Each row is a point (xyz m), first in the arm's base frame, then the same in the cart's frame.
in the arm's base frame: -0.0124 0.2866 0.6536
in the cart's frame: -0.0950 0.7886 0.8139
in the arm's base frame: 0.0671 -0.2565 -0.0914
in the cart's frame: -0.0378 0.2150 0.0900
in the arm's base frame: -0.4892 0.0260 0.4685
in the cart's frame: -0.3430 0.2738 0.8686
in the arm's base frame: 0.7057 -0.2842 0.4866
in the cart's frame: 0.6606 0.6838 0.2777
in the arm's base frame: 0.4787 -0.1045 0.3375
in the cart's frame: 0.3354 0.6669 0.2717
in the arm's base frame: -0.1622 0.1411 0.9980
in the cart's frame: 0.0380 0.6745 1.1765
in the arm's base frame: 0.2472 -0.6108 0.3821
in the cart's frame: 0.4989 0.1459 0.3889
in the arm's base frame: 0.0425 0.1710 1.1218
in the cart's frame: 0.2123 0.8407 1.1859
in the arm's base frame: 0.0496 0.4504 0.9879
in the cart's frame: -0.0068 1.0354 1.0854
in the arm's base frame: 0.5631 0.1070 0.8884
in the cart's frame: 0.5035 1.0172 0.7237
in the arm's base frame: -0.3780 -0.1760 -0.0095
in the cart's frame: -0.3527 0.0559 0.3847
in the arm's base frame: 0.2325 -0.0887 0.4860
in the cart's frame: 0.2227 0.5812 0.5224
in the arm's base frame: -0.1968 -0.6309 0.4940
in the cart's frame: 0.2576 -0.0858 0.7022
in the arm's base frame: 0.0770 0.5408 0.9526
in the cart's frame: -0.0572 1.1142 1.0475
